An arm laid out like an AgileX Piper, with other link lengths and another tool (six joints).
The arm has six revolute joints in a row. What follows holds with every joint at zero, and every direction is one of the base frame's.
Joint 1 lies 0.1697 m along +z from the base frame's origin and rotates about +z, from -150 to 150 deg.
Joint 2 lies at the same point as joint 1 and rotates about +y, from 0 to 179.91 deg.
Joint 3 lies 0.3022 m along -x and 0.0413 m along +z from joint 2 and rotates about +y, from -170 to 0 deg.
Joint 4 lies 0.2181 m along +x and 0.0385 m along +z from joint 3 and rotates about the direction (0.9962, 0, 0.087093), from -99.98 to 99.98 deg.
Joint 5 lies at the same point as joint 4 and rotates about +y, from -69.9 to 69.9 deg.
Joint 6 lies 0.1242 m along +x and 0.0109 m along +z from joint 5 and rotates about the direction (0.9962, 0, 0.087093), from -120 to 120 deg.
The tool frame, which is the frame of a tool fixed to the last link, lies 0.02 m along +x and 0.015 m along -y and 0.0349 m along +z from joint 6; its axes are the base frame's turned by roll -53.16, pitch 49.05 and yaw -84.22 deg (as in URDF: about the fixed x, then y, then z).
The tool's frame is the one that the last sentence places.
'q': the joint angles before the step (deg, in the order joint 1, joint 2, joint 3, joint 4, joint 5, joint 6). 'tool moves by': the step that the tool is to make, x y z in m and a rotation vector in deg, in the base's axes. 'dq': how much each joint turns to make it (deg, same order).
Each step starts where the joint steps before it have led.
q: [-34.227 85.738 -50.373 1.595 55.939 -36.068]
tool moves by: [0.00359 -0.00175 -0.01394 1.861 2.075 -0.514]
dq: [0.000 3.064 0.000 0.430 -0.309 0.279]
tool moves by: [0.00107 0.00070 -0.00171 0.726 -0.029 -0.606]
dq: [0.000 0.394 -0.002 0.738 -0.015 0.197]
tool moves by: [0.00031 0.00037 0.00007 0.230 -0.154 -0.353]
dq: [0.000 -0.005 0.002 0.331 -0.002 0.169]
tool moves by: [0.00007 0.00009 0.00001 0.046 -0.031 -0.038]
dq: [-0.001 0.000 0.000 0.067 0.000 0.000]
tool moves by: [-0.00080 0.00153 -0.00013 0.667 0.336 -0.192]
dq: [0.002 0.000 -0.060 0.408 0.715 0.002]
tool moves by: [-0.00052 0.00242 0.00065 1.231 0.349 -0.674]
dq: [0.001 0.000 -0.306 0.929 1.276 0.235]
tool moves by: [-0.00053 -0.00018 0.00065 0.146 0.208 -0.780]
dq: [-0.001 -0.056 -0.168 0.001 0.425 0.808]
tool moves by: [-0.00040 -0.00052 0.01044 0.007 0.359 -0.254]
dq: [-0.001 -0.840 -2.102 -0.363 3.210 0.651]
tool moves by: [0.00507 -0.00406 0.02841 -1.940 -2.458 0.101]
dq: [0.000 -2.199 -4.898 -0.386 3.964 0.316]
